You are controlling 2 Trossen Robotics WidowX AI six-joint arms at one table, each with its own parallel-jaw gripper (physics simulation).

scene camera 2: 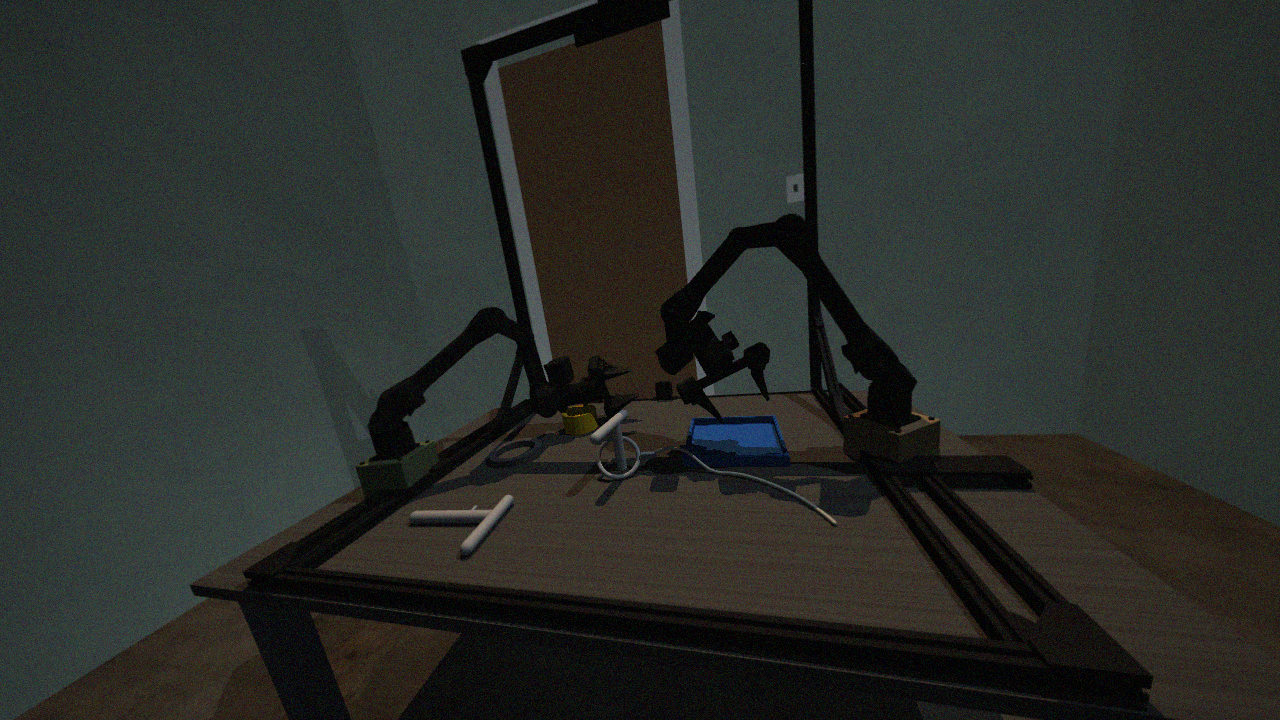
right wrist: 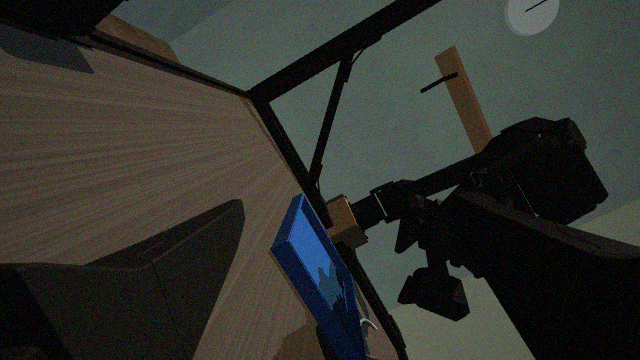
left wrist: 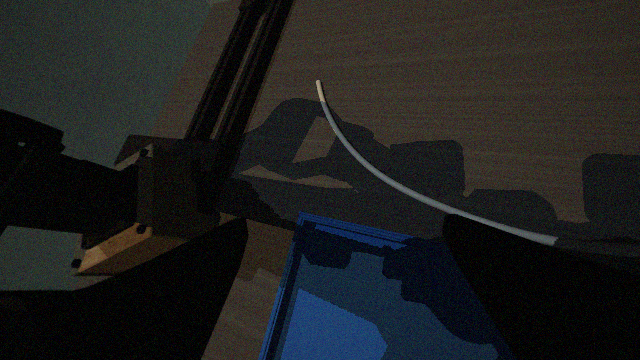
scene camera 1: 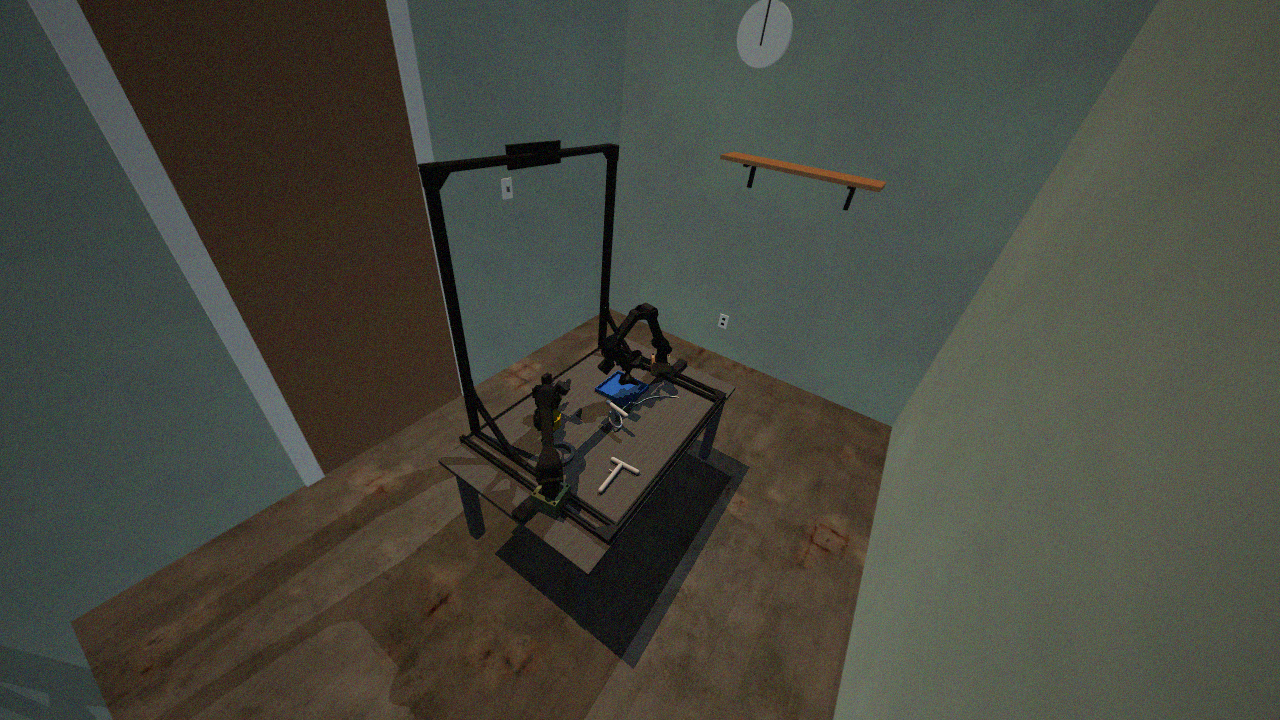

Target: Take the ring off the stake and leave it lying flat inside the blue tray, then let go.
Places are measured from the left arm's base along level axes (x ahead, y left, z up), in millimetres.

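Where they show: left gripper, fingertip midpoint: (scene camera 2: 745,411) (right wrist: 398,275) (left wrist: 344,225) (scene camera 1: 641,377); right gripper, fingertip midpoint: (scene camera 2: 635,382) (right wrist: 346,206) (scene camera 1: 566,384); left arm's base, origin of the base link: (scene camera 2: 889,417) (right wrist: 355,217) (left wrist: 112,205) (scene camera 1: 661,359); right arm's base, origin of the base link: (scene camera 2: 396,452) (scene camera 1: 551,489).
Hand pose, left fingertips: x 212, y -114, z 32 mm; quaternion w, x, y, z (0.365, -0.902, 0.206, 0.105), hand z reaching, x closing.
Observation:
Things, the pixels of their top centre, and the offset from my left fingertips. "spot": a spot on its surface instead.
- white T-topped stake, middle of its top: (scene camera 2: 609,420) (scene camera 1: 617,407) 228 mm ahead, 113 mm right, 6 mm up
- pale ring, surface spot: (scene camera 2: 616,477) spot: 238 mm ahead, 86 mm right, 97 mm down
- thin grey cord, surface spot: (left wrist: 380,175) (scene camera 2: 756,477) spot: 27 mm ahead, 54 mm left, 97 mm down
- blue tray, middle of its top: (right wrist: 329,264) (scene camera 2: 733,433) (scene camera 1: 622,386) 26 mm back, 85 mm right, 81 mm down
- second white T-shaped piece, middle of its top: (scene camera 2: 447,517) (scene camera 1: 614,476) 527 mm ahead, 109 mm right, 84 mm down
- dark ring, surface spot: (scene camera 2: 491,462) spot: 466 mm ahead, 313 mm right, 96 mm down
- yellow object, middle of its top: (scene camera 2: 578,410) (scene camera 1: 550,415) 240 mm ahead, 399 mm right, 54 mm down
A white T-topped stake (scene camera 1: 618,408) (scene camera 2: 607,427) stands mid-table. A pale ring (scene camera 2: 616,477) is upright around its shaft, with a thin grey cord (scene camera 2: 760,480) (left wrist: 380,175) running from near it. The blue tray (scene camera 2: 751,460) (left wrist: 350,230) (right wrist: 290,270) lies to the right of the ring in scene camera 2, its inside empty where visible. My left gripper (scene camera 2: 743,408) (left wrist: 344,225) is open and empty, pointing down above the tray. My right gripper (scene camera 2: 631,384) is open and empty, roughly level, behind the stake and above the table. The exact stake-ring contact is unclear.
A second white T-shaped piece (scene camera 1: 617,473) (scene camera 2: 487,524) lies near the front left in scene camera 2. A dark ring (scene camera 2: 491,462) lies near the right arm's base. A yellow object (scene camera 2: 580,420) stands behind it. A black frame (scene camera 2: 499,179) rises at the back.

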